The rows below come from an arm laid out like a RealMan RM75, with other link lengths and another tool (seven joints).
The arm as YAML. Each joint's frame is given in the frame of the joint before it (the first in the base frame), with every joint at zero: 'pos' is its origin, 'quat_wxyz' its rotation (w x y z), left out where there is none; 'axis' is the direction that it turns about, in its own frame. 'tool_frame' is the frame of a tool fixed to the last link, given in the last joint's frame.
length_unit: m
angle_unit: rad
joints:
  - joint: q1
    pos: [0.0, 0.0, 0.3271]
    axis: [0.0, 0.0, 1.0]
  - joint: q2
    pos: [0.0, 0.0, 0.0]
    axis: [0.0, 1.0, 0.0]
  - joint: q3
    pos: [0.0, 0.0, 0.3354]
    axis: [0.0, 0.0, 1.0]
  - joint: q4
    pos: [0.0, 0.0, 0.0]
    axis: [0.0, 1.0, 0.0]
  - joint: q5
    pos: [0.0, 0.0, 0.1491]
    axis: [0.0, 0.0, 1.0]
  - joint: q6
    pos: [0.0, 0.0, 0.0]
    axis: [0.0, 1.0, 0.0]
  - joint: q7
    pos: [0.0, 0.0, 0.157]
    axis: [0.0, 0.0, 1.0]
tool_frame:
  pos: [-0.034, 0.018, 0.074]
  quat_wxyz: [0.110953, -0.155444, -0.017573, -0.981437]
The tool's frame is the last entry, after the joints.
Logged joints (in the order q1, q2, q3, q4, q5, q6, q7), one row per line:
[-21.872, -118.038, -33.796, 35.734, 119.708, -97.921, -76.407]
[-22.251, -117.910, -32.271, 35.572, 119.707, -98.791, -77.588]
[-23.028, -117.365, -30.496, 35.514, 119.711, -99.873, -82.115]
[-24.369, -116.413, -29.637, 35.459, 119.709, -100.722, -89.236]
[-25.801, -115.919, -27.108, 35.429, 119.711, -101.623, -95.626]
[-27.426, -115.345, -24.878, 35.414, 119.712, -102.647, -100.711]
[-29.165, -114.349, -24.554, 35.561, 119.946, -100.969, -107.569]
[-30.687, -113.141, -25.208, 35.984, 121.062, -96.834, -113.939]
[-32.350, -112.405, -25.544, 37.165, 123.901, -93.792, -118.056]
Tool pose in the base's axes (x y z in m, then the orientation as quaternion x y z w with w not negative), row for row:
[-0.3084, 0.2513, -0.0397, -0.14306, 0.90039, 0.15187, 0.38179]
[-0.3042, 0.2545, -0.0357, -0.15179, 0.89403, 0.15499, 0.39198]
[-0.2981, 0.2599, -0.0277, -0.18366, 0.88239, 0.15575, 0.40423]
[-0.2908, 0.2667, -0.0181, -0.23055, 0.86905, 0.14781, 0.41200]
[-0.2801, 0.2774, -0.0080, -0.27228, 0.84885, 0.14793, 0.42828]
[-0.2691, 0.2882, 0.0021, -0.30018, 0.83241, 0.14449, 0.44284]
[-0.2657, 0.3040, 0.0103, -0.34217, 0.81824, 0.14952, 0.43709]
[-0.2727, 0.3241, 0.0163, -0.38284, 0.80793, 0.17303, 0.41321]
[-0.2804, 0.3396, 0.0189, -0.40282, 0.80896, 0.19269, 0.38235]
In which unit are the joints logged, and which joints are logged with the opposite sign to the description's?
The joints are logged in degrees. Opposite sign: q3, q6.
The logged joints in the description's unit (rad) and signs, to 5 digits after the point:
[-0.38174, -2.06015, 0.58985, 0.62368, 2.08930, 1.70904, -1.33355]
[-0.38835, -2.05792, 0.56324, 0.62085, 2.08928, 1.72423, -1.35417]
[-0.40191, -2.04841, 0.53226, 0.61984, 2.08935, 1.74311, -1.43318]
[-0.42532, -2.03179, 0.51726, 0.61888, 2.08932, 1.75793, -1.55746]
[-0.45031, -2.02317, 0.47312, 0.61835, 2.08935, 1.77366, -1.66899]
[-0.47867, -2.01315, 0.43420, 0.61809, 2.08937, 1.79153, -1.75774]
[-0.50903, -1.99577, 0.42855, 0.62066, 2.09345, 1.76224, -1.87743]
[-0.53559, -1.97468, 0.43996, 0.62804, 2.11293, 1.69007, -1.98861]
[-0.56461, -1.96184, 0.44583, 0.64865, 2.16248, 1.63698, -2.06047]

